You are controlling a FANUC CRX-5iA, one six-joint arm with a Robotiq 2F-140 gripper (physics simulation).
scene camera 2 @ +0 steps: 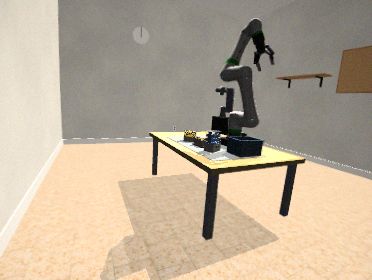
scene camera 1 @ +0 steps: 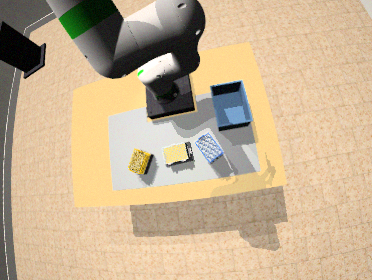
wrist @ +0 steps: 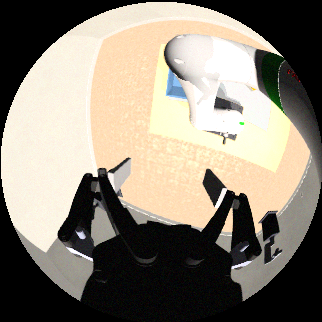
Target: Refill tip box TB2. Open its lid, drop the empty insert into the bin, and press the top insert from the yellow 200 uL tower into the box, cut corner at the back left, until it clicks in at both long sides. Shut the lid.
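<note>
The yellow tower (scene camera 1: 140, 161) (scene camera 2: 190, 134) stands at the left of the grey mat (scene camera 1: 125, 130). A low box with a pale yellow top (scene camera 1: 176, 153) (scene camera 2: 200, 142), seemingly the tip box, sits mid-mat with a dark part at its right end. Its label, lid state and insert's cut corner are too small to tell. The blue bin (scene camera 1: 232, 107) (scene camera 2: 245, 146) (wrist: 175, 89) stands at the back right; the arm partly covers it in the wrist view. My gripper (scene camera 2: 266, 66) (wrist: 167, 170) is open and empty, high above the table and away from these things.
A blue-and-white rack stack (scene camera 1: 209, 147) (scene camera 2: 213, 141) stands between the box and the bin, turned at an angle. The arm's black base (scene camera 1: 171, 109) is behind the mat. A dark stand (scene camera 1: 22, 50) is beyond the table. A wall shelf (scene camera 2: 304, 76) is at the right.
</note>
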